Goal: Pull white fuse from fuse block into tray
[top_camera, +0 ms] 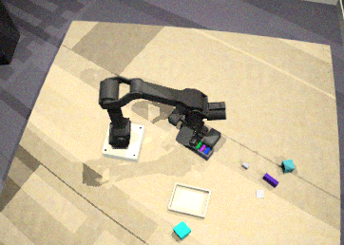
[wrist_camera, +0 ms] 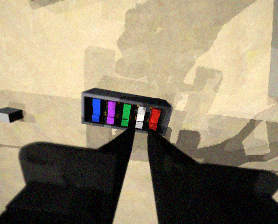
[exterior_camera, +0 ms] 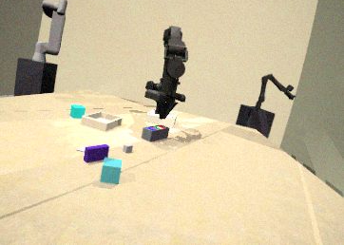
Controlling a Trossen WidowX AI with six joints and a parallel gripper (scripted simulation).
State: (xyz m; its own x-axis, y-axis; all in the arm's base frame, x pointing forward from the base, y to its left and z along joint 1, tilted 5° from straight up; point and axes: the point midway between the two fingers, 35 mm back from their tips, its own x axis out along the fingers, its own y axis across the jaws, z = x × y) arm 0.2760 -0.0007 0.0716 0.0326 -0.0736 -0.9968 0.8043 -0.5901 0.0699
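My gripper tip is 5 cm above the white fuse. The rest, counted from my gripper tip: purple block (28 cm ahead, 15 cm to the right, 6 cm below); then beige tray (22 cm to the right, 7 cm below, 2 cm behind); then cyan cube (33 cm to the right, 5 cm below, 5 cm behind).
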